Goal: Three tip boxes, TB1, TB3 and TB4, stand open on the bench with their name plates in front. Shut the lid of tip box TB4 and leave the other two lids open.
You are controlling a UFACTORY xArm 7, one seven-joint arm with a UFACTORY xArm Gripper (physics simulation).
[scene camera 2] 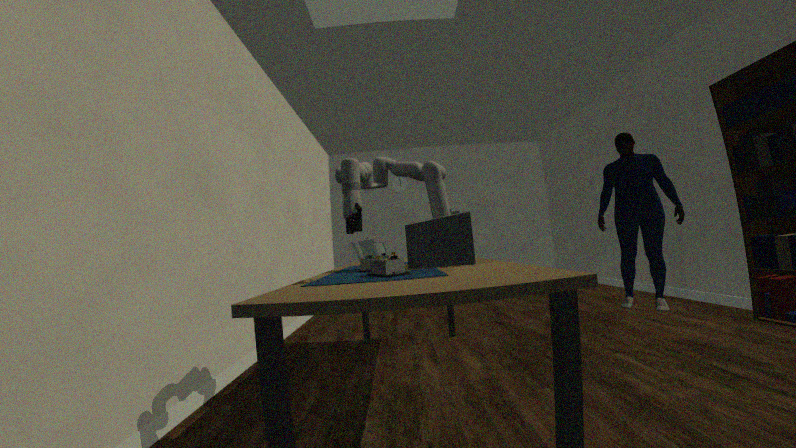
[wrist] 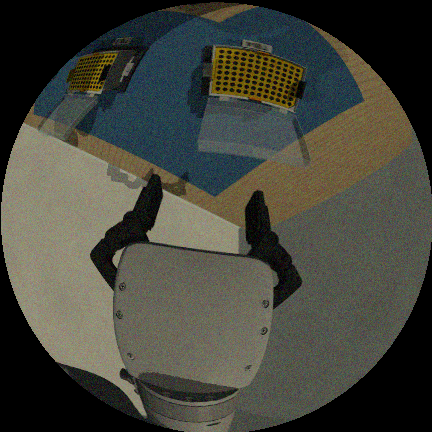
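Where they show: gripper, fingertip midpoint: (scene camera 2: 354, 232) (wrist: 205, 190); arm's base, link origin: (scene camera 2: 442, 219).
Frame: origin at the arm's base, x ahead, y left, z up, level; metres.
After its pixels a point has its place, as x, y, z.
Note:
Tip box TB4 (wrist: 257, 77) @[0.321, 0.236, -0.169] stands on the blue mat, its yellow tip rack exposed. Its clear lid (wrist: 250, 130) @[0.384, 0.265, -0.121] is open, leaning out on the side facing my gripper. Its name plate (wrist: 257, 46) @[0.259, 0.204, -0.224] is at the far side, its letters barely readable. Tip box TB3 (wrist: 92, 72) is at the upper left of the wrist view, its clear lid (wrist: 70, 112) @[0.457, -0.018, -0.132] also open. TB1 does not show in the wrist view. In the scene view the boxes (scene camera 2: 387, 266) @[0.318, 0.304, -0.188] overlap and cannot be told apart. My gripper (scene camera 2: 354, 229) @[0.435, 0.244, -0.050] (wrist: 205, 190) @[0.435, 0.244, -0.050] is open and empty, above and apart from the boxes and their lids.
The blue mat (scene camera 2: 328, 279) @[0.550, 0.224, -0.226] (wrist: 160, 110) @[0.462, 0.139, -0.226] lies on the wooden bench (scene camera 2: 473, 281) @[0.106, 0.576, -0.229] (wrist: 345, 132) @[0.236, 0.457, -0.229]. A dark grey panel (scene camera 2: 440, 239) @[0.051, 0.103, -0.102] stands upright behind the boxes, near the arm's base. A pale wall runs along the left. A person (scene camera 2: 637, 194) stands right of the bench.

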